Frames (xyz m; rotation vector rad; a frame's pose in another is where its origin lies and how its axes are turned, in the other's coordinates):
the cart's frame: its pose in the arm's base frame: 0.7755 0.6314 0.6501 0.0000 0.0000 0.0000
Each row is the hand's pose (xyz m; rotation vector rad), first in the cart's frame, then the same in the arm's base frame.
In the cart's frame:
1: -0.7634 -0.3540 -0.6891 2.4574 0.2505 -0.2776
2: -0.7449 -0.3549 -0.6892 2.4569 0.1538 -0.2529
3: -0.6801 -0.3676 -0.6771 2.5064 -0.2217 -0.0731
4: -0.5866 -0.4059 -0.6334 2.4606 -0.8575 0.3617
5: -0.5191 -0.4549 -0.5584 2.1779 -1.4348 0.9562
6: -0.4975 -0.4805 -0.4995 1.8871 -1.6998 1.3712
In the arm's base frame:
1: 0.0121 0.2774 -0.0390 2.4574 0.2505 -0.2776
2: 0.0306 0.2765 -0.0391 2.4569 0.1538 -0.2529
3: 0.0954 0.2638 -0.0270 2.5064 -0.2217 -0.0731
4: 0.1889 0.2255 0.0167 2.4606 -0.8575 0.3617
5: 0.2564 0.1765 0.0917 2.1779 -1.4348 0.9562
6: 0.2780 0.1509 0.1506 1.8871 -1.6998 1.3712

